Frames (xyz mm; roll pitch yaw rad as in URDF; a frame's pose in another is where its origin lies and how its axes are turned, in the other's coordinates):
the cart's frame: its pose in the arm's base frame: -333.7 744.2 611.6 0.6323 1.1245 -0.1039
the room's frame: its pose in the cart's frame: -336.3 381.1 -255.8 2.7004 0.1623 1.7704
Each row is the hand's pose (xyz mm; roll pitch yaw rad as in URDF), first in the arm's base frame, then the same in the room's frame.
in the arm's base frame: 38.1 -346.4 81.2 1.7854 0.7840 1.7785
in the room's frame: -1435.2 1059.1 -406.3 -2.6554 -1.2358 0.6433
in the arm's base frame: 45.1 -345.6 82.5 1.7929 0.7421 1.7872
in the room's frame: -1431.2 1063.9 -409.9 -2.5355 -1.2283 0.5178
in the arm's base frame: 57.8 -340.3 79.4 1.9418 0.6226 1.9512
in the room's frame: -1422.8 1075.2 -410.3 -1.9743 -1.2692 -0.0248
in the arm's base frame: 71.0 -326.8 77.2 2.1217 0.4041 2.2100
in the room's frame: -1406.9 1085.3 -407.4 -1.1044 -1.1556 -0.8910
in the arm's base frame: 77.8 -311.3 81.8 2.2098 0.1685 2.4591
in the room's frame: -1389.5 1086.0 -405.5 -0.7120 -0.9002 -1.3242
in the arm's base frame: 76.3 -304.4 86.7 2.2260 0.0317 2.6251
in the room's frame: -1382.5 1081.1 -404.8 -0.5835 -0.7232 -1.5011
